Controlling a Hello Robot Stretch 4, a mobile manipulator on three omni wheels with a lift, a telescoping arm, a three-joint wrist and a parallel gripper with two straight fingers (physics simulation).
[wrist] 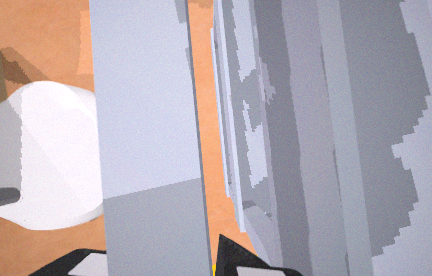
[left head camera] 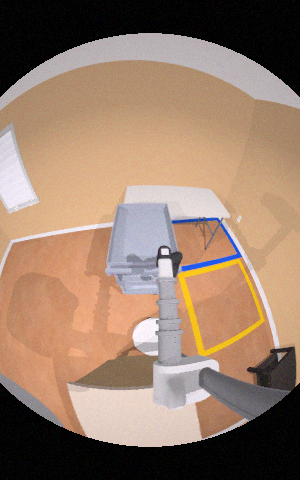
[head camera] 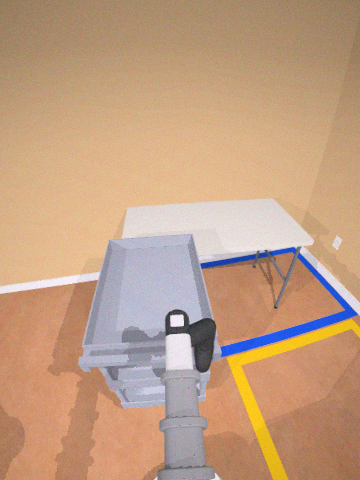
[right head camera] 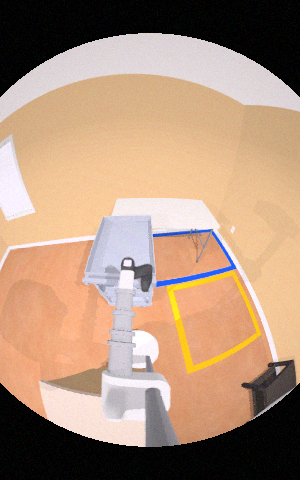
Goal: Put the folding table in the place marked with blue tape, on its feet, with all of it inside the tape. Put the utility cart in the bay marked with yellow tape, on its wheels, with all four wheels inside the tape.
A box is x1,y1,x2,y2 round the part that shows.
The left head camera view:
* white folding table: 181,200 [124,185,229,248]
